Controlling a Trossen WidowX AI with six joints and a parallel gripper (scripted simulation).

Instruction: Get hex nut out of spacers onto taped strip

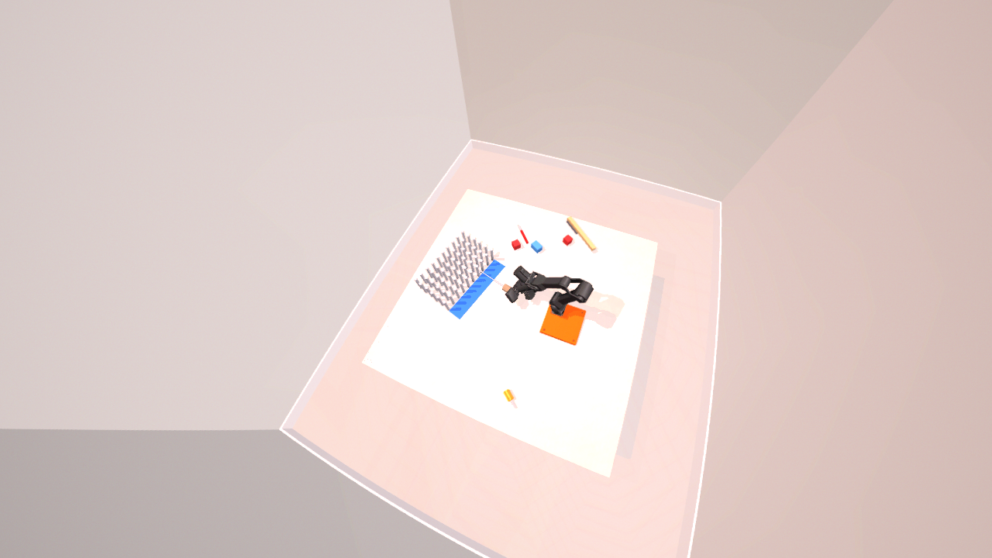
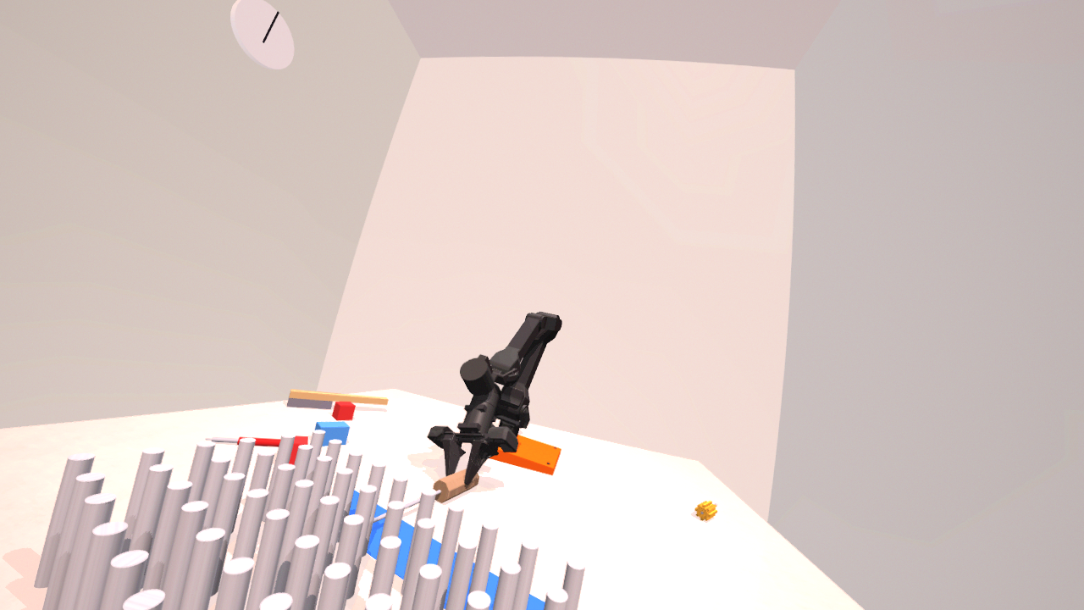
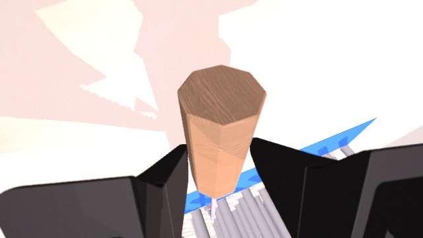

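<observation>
The hook tool is 100 mm ahead of my gripper tip, 30 mm to the right of it and 10 mm below it. From my gripper tip the other things lie so: blue block 320 mm to the right, 50 mm behind; blue taped strip 180 mm ahead, 30 mm to the left, 20 mm below; red-handled tool 410 mm to the right, 70 mm ahead, 10 mm below.
</observation>
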